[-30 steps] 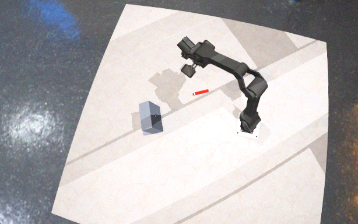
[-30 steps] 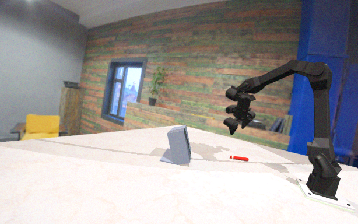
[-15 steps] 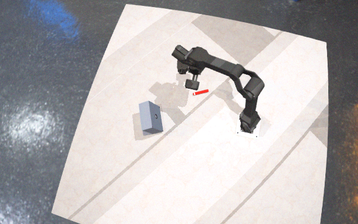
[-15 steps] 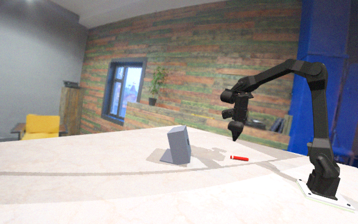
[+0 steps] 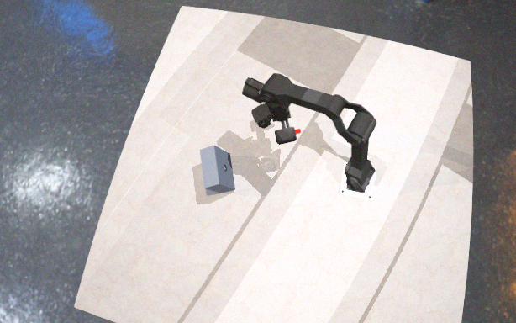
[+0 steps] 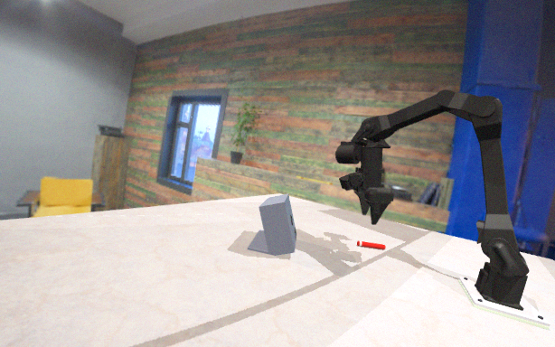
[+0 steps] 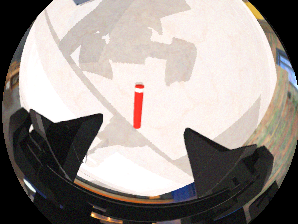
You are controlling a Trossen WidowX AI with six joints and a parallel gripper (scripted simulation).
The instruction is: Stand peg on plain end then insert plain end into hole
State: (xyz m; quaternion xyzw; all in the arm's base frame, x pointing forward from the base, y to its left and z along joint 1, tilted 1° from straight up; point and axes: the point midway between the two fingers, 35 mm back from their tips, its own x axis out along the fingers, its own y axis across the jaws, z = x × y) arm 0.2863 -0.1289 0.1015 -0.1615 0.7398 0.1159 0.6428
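Now: gripper tip 10 mm past the red peg, 10 mm to the right of it and 70 mm above it. Round my gripper tip: grey sloped panel 180 mm ahead, 200 mm to the left, 20 mm below; panel foot 200 mm ahead, 210 mm to the left, 80 mm below.
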